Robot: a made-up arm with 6 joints. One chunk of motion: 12 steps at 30 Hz.
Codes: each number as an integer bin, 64 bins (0 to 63) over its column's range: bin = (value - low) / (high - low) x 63, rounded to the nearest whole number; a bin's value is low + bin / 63 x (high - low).
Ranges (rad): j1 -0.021..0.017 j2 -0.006..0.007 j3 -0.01..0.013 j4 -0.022..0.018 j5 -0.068..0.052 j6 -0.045..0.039
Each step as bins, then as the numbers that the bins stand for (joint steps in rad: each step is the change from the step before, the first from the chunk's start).
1 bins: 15 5 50 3 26 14
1 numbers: -0.01195 -0.00497 0.00825 -0.02010 -0.01848 -0.02633
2 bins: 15 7 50 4 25 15
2 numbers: -0.01195 -0.00456 0.00825 -0.01946 -0.02038 -0.02500
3 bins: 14 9 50 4 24 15
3 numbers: -0.01256 -0.00414 0.00825 -0.01946 -0.02229 -0.02500
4 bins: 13 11 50 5 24 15
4 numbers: -0.01316 -0.00373 0.00825 -0.01883 -0.02229 -0.02500
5 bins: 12 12 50 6 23 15
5 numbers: -0.01376 -0.00352 0.00825 -0.01819 -0.02419 -0.02500
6 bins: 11 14 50 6 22 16
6 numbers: -0.01437 -0.00311 0.00825 -0.01819 -0.02610 -0.02367
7 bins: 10 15 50 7 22 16
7 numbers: -0.01497 -0.00290 0.00825 -0.01756 -0.02610 -0.02367
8 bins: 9 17 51 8 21 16
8 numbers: -0.01557 -0.00249 0.00862 -0.01692 -0.02800 -0.02367
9 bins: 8 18 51 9 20 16
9 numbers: -0.01617 -0.00229 0.00862 -0.01629 -0.02990 -0.02367
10 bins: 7 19 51 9 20 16
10 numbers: -0.01678 -0.00208 0.00862 -0.01629 -0.02990 -0.02367
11 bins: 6 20 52 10 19 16
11 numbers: -0.01738 -0.00187 0.00898 -0.01565 -0.03181 -0.02367
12 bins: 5 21 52 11 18 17
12 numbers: -0.01798 -0.00167 0.00898 -0.01502 -0.03371 -0.02233
